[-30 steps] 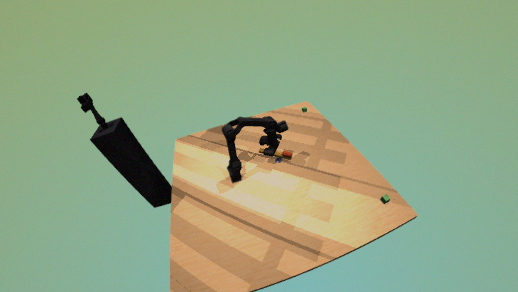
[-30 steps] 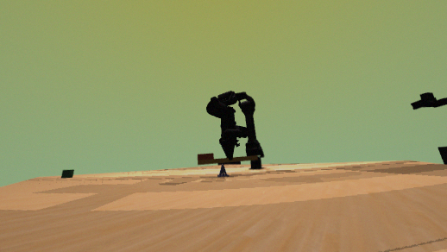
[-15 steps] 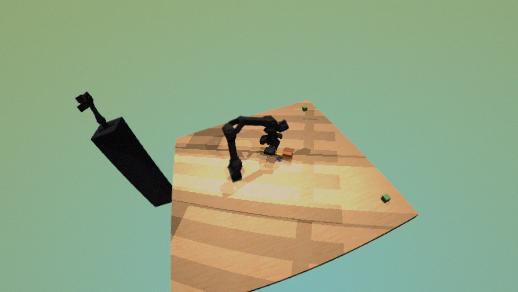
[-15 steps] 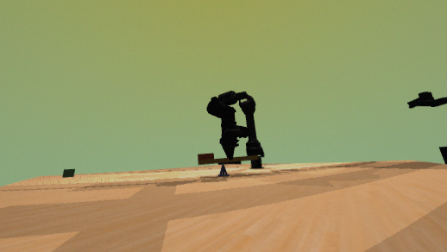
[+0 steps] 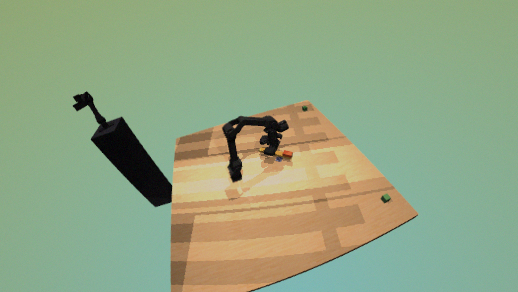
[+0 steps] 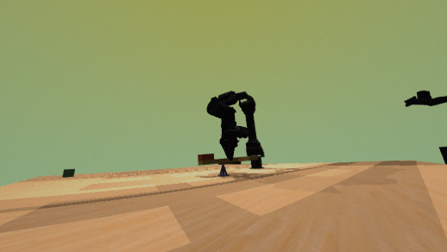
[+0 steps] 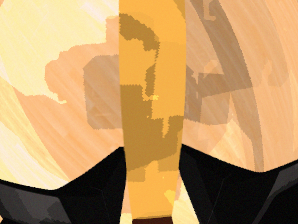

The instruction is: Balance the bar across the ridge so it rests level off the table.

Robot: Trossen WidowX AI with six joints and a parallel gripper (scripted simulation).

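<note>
Now: gripper tip 30 mm above the ridge, 20 mm to the left of it and 20 mm short of it.
</note>
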